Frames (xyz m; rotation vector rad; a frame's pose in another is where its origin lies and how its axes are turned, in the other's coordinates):
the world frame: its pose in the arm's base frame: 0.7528 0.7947 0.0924 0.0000 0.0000 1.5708
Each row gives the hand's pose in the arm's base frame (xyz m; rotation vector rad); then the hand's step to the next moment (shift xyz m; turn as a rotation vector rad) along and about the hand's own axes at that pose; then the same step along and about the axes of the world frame.
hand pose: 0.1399 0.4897 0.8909 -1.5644 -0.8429 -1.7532
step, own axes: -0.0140 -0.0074 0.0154 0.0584 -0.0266 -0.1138
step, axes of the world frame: 0.0174 -0.0044 -0.0129 -0.0781 0.0938 0.0467
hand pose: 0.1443 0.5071 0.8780 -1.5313 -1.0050 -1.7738
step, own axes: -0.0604 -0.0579 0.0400 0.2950 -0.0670 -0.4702
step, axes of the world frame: 0.0623 0.0155 -0.0669 -0.3436 0.3612 0.2531
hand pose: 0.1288 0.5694 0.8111 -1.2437 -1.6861 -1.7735
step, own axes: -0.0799 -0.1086 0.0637 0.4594 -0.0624 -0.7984
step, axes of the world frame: 0.0583 0.0223 -0.1354 -0.6054 0.5513 0.4266
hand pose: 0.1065 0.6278 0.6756 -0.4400 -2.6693 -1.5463
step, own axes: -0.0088 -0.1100 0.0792 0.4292 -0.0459 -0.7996
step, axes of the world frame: 0.0141 0.0102 -0.1347 -0.6057 0.5182 0.4363
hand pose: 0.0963 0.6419 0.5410 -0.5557 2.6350 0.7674
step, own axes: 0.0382 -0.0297 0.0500 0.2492 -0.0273 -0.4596
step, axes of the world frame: -0.0051 0.0091 -0.0688 -0.3495 0.2996 0.2493
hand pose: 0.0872 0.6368 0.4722 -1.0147 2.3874 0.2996
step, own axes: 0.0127 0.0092 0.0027 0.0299 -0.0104 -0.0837
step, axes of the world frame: -0.0002 0.0130 -0.0092 -0.0581 0.0417 0.0539
